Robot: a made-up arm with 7 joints.
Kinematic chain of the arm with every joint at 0, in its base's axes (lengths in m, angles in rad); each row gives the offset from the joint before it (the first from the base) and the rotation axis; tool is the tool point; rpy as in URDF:
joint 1: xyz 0 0 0 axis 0.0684 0.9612 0.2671
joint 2: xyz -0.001 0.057 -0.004 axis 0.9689 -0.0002 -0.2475
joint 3: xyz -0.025 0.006 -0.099 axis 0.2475 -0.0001 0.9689
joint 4: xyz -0.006 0 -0.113 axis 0.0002 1 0
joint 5: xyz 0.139 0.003 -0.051 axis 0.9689 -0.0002 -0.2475
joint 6: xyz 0.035 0 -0.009 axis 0.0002 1 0
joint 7: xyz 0.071 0 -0.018 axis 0.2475 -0.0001 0.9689
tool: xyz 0 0 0 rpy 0 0.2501 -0.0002
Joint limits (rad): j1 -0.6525..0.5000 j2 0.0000..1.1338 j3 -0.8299..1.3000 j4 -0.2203..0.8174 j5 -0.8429..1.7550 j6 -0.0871..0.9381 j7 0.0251..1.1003
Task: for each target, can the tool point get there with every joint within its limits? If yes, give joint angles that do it. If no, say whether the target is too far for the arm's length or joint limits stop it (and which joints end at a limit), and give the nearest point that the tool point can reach.
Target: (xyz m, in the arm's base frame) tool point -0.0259 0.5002 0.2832
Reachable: no: too far | nearest point 0.0511 0.3899 0.1501 | short by 0.189 m
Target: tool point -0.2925 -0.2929 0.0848
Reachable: no: joint limits stop it (at a limit: joint 1, joint 2, joint 3, joint 4, joint 5, joint 6) | nearest point -0.0238 -0.1401 -0.2687 | short by 0.470 m
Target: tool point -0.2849 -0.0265 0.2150
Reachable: no: joint limits stop it (at a limit: joint 1, joint 2, joint 3, joint 4, joint 5, joint 6) | nearest point 0.0043 0.3205 0.1535 | short by 0.456 m
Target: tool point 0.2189 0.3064 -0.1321
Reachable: yes | joints 0.0604 0.8719 0.3033 -0.0514 1.2627 0.3803 0.1346
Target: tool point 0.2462 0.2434 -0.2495
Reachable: yes | joints -0.2383 0.9115 -0.1696 0.1549 -0.6259 0.8346 0.5887
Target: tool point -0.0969 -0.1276 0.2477
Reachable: no: joint limits stop it (at a limit: joint 1, joint 2, joint 3, joint 4, joint 6) | nearest point 0.2080 -0.1768 -0.0906 | short by 0.458 m
